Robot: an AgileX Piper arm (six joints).
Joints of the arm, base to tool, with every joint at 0 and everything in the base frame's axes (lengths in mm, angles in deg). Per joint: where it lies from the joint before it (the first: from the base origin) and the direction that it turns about. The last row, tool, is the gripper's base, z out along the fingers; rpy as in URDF.
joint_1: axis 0 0 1 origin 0 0 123
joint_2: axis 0 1 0 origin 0 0 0
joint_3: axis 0 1 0 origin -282.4 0 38.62
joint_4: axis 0.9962 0 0.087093 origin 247.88 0 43.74
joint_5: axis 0 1 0 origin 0 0 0
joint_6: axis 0.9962 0 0.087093 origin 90.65 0 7.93
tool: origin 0 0 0 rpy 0 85.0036 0
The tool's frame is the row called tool.
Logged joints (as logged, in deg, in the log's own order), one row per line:
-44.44 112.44 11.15 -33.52 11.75 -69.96
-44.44 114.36 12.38 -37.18 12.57 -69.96
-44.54 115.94 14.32 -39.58 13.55 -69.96
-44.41 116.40 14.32 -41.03 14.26 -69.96
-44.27 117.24 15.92 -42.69 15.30 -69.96
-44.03 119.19 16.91 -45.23 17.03 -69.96
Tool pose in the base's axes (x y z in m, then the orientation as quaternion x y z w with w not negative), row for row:
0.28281 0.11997 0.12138 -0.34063 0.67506 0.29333 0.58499
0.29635 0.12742 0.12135 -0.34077 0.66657 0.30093 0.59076
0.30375 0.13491 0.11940 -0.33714 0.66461 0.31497 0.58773
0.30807 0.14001 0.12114 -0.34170 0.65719 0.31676 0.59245
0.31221 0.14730 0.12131 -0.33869 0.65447 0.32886 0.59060
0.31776 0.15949 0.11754 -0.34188 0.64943 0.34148 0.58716
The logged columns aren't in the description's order. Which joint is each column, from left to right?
Columns, left to right: joint_4, joint_2, joint_6, joint_3, joint_1, joint_5.
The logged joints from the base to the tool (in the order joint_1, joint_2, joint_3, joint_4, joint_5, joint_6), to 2 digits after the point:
11.75 112.44 -33.52 -44.44 -69.96 11.15
12.57 114.36 -37.18 -44.44 -69.96 12.38
13.55 115.94 -39.58 -44.54 -69.96 14.32
14.26 116.40 -41.03 -44.41 -69.96 14.32
15.30 117.24 -42.69 -44.27 -69.96 15.92
17.03 119.19 -45.23 -44.03 -69.96 16.91

